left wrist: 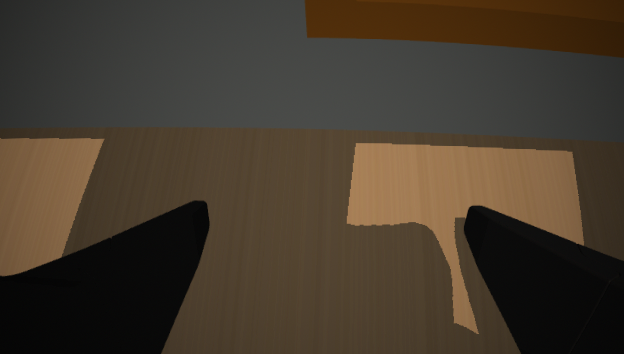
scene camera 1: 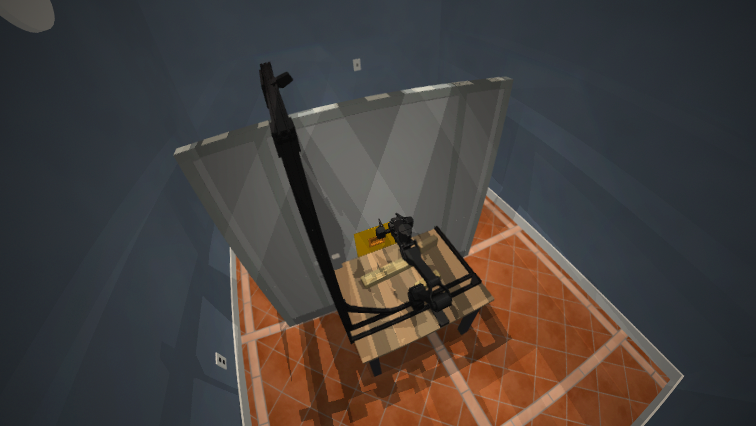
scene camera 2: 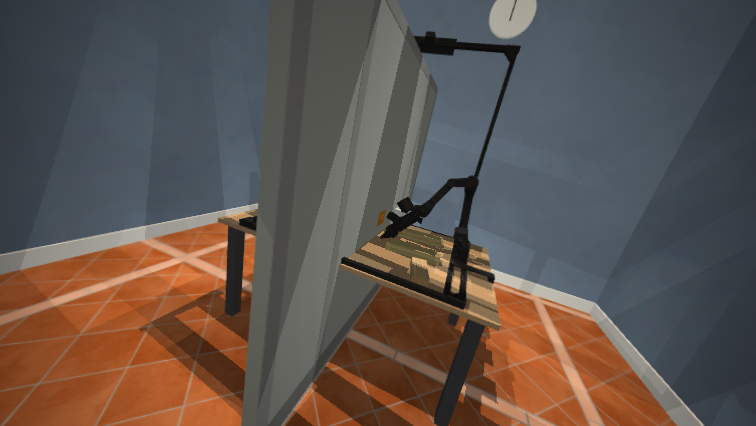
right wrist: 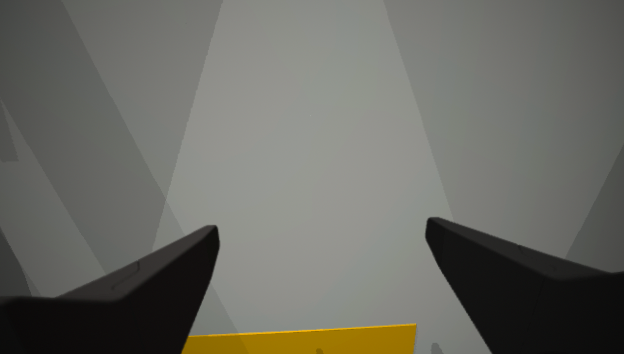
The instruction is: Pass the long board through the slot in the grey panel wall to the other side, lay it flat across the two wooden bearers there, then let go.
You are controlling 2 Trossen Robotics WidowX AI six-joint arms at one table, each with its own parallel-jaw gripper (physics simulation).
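Pixels of known places: left gripper, fingertip midpoint: (left wrist: 339, 216) (scene camera 2: 383, 235); right gripper, fingertip midpoint: (scene camera 1: 387, 216) (right wrist: 324, 231); left arm's base, origin of the base link: (scene camera 2: 459, 259); right arm's base, origin of the base link: (scene camera 1: 417, 305).
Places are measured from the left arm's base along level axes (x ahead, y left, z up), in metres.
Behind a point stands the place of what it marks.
The pale long board (scene camera 1: 388, 270) {y -0.050, x 0.669, z 0.021 m} lies on the right arm's table in scene camera 1, partly hidden by that arm. The grey panel wall (scene camera 1: 380, 174) {y 0.010, x 0.483, z 0.521 m} (scene camera 2: 301, 185) {y 0.684, x 0.432, z 0.321 m} (left wrist: 150, 75) {y 0.066, x 0.432, z 0.018 m} (right wrist: 310, 125) {y 0.000, x 0.483, z 0.361 m} has a slot with a yellow-orange surround (scene camera 1: 362, 244) (scene camera 2: 381, 217) {y -0.075, x 0.443, z 0.064 m} (left wrist: 350, 22) {y 0.001, x 0.431, z 0.041 m} (right wrist: 300, 345). Two olive bearers, the near one (scene camera 2: 415, 252) {y 0.114, x 0.194, z 0.011 m} and the far one (scene camera 2: 423, 238) {y -0.119, x 0.198, z 0.006 m}, lie side by side beyond the wall. My right gripper (scene camera 1: 389, 221) {y 0.001, x 0.564, z 0.323 m} (right wrist: 324, 231) {y 0.001, x 0.564, z 0.323 m} is open and empty, facing the wall above the slot. My left gripper (scene camera 2: 386, 235) {y 0.001, x 0.392, z -0.004 m} (left wrist: 339, 216) {y 0.001, x 0.392, z -0.004 m} is open and empty, tilted down low over the tabletop near the wall, below the slot's level.
A pale block (scene camera 2: 420, 267) {y 0.262, x 0.144, z 0.019 m} sits on the left arm's table (scene camera 2: 370, 257) {y 0.252, x 0.358, z -0.019 m} near its base. Black frame rails edge both tables. A tall black post (scene camera 1: 312, 222) {y -0.357, x 0.897, z 0.749 m} rises at the left side of the right arm's table (scene camera 1: 386, 343) {y -0.223, x 1.024, z -0.020 m}; another post (scene camera 2: 494, 116) {y -0.341, x 0.030, z 0.696 m} stands behind the left arm.
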